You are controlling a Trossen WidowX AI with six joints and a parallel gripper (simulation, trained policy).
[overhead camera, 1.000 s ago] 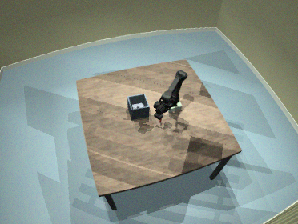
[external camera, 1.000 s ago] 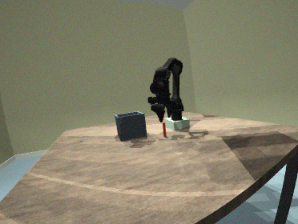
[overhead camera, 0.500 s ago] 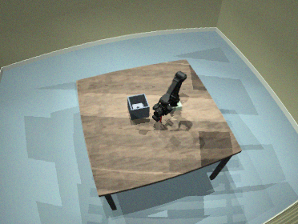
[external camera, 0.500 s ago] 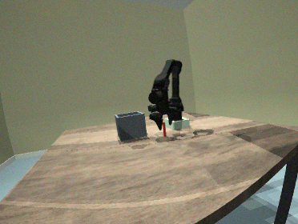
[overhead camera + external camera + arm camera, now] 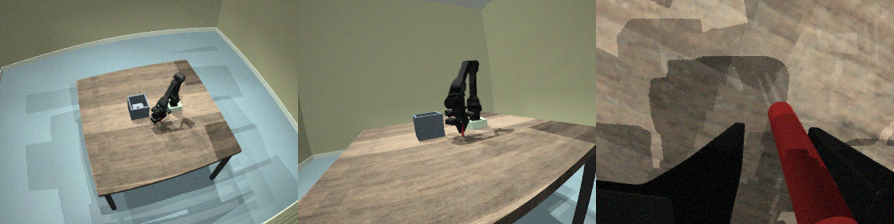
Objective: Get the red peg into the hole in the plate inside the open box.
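Right now the pale plate is 160 mm ahead of my gripper tip, 150 mm to the right of it and 20 mm above it. Also, from my gripper tip: red peg: 10 mm above.
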